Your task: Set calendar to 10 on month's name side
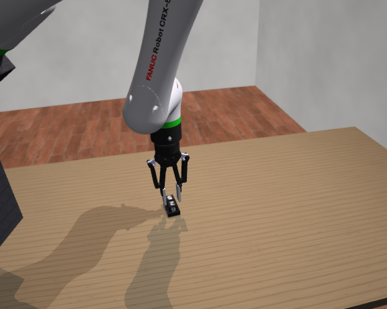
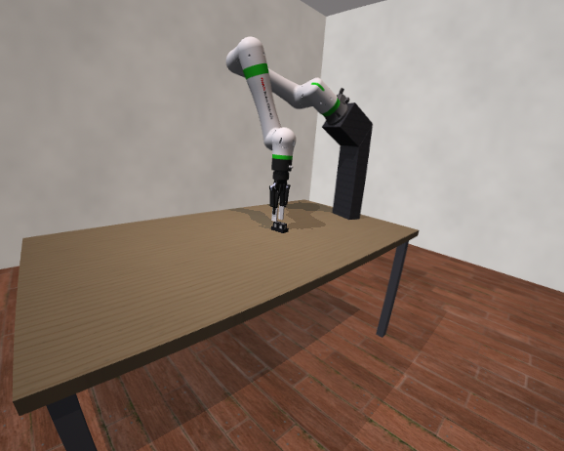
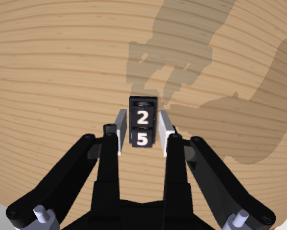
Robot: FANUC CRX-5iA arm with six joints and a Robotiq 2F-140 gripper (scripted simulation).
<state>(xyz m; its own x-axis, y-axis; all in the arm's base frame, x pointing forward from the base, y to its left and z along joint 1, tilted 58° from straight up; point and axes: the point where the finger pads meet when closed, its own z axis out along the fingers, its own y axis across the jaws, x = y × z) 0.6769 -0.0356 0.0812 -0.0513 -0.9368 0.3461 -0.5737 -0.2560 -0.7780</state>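
My hand is 60 mm above the cube. The rest, counted from my hand: black tray (70 mm below, 20 mm to the left).
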